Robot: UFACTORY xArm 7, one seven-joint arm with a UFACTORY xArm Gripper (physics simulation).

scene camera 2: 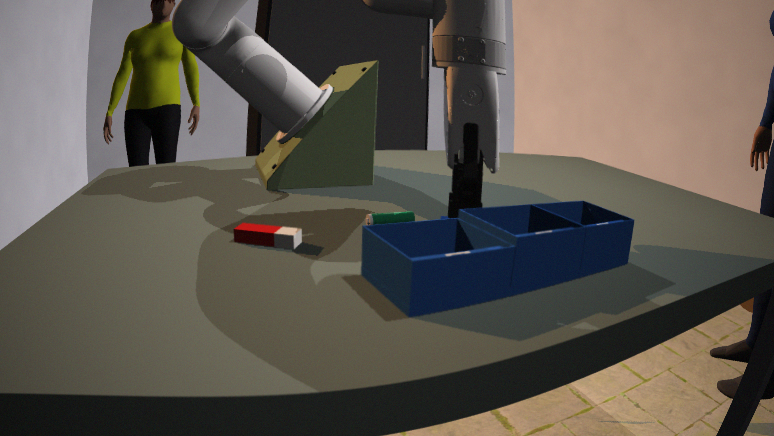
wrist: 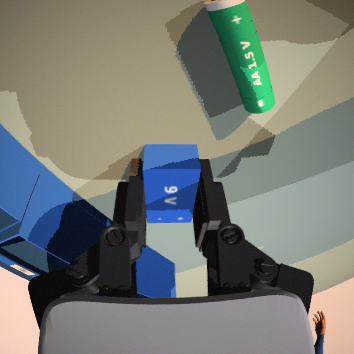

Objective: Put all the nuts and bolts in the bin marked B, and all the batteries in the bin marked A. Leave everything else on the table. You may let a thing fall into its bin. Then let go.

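Places are measured from the arm's base along level axes (x ahead, y left, z up), in metres.
Pixels of known places: gripper, between the fingertips: [wrist: 169, 175]; arm's base, origin of its link: [scene camera 2: 305, 114].
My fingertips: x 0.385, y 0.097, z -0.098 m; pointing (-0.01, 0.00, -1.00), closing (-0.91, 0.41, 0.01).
Observation:
Ahead of a thing's pixels: the offset from my fingertips to its middle. Level surfaces: height alone.
A blue 9 V battery {0.001 m left, 0.001 m ahead, 0.008 m up} [wrist: 171, 187] is between the fingertips of my gripper [wrist: 169, 175] [scene camera 2: 464, 212]. The gripper is shut on its sides, low at the table behind the bins in the scene view, where the bins hide most of the battery. A green AA battery {0.058 m right, 0.054 m back, 0.006 m up} [scene camera 2: 394, 217] [wrist: 245, 57] lies on the table, apart from the gripper. The joined blue bins {0.007 m left, 0.102 m ahead, 0.022 m up} [scene camera 2: 460, 281] [wrist: 30, 170] stand beside the gripper. Their labels cannot be read from these views. No nuts or bolts show.
A red and white block {0.190 m right, 0.021 m back, 0.006 m up} [scene camera 2: 257, 235] lies on the table {0.001 m down} [scene camera 2: 135, 324], left of the bins in the scene view. The arm's wedge-shaped base mount [scene camera 2: 335, 146] stands farther back. The bin walls rise close to the gripper.

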